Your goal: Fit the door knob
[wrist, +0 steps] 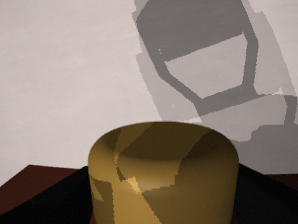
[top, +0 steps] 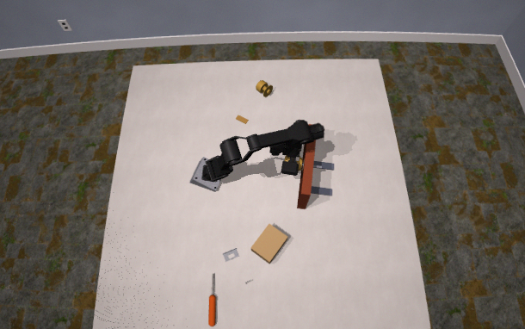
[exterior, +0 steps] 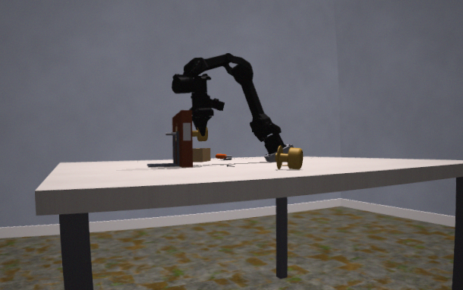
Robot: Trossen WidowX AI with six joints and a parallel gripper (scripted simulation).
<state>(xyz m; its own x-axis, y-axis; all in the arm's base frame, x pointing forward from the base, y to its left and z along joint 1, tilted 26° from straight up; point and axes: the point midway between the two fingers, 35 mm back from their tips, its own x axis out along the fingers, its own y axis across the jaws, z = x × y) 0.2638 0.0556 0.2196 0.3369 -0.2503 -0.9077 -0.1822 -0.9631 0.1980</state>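
Right now the grey latch socket is 70 mm ahead of my hand, 30 mm below it and 10 mm to the right of it. Round my hand: red-brown wooden door slab (70 mm ahead, 40 mm below, 10 mm to the right); then grey latch plate (140 mm to the left, 90 mm ahead, 30 mm below); then tan cardboard box (310 mm to the right, 110 mm below, 80 mm behind).
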